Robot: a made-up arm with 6 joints.
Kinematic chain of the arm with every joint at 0, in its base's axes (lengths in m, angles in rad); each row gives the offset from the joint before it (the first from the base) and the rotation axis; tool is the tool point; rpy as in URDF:
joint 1: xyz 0 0 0.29 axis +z
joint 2: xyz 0 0 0 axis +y
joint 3: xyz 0.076 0 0.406 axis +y
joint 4: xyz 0.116 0 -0.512 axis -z
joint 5: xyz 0 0 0 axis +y
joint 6: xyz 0.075 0 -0.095 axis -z
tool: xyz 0 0 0 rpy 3.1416 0 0
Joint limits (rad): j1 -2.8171..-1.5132 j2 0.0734..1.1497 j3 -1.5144..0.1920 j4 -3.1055..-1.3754 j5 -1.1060..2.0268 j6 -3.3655..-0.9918
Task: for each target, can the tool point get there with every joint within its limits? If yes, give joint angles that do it. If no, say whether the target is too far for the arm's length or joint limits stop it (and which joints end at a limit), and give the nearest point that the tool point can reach.
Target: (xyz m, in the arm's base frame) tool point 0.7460 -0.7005 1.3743
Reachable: no: too far | nearest point 0.1551 -0.6279 0.7608 | short by 0.855 m
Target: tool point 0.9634 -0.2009 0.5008
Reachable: no: joint limits stop it (at a limit: joint 1, joint 2, joint 3) | nearest point 0.1771 -0.0049 0.1995 | short by 0.865 m
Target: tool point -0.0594 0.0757 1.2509
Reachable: no: joint limits stop it (at a limit: joint 1, joint 2, joint 3, joint 5) | nearest point -0.6414 -0.1901 0.8496 | short by 0.755 m
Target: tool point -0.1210 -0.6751 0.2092
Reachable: yes | joints -1.7674 0.3580 -1.0126 -1.9853 0.5487 -2.0476
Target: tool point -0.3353 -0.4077 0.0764
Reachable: yes | joints -2.4446 0.4905 -0.7409 -1.5341 -0.2682 -1.1788
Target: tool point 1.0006 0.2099 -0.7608
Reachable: no: too far | nearest point 0.1053 -0.1363 -0.1511 | short by 1.137 m
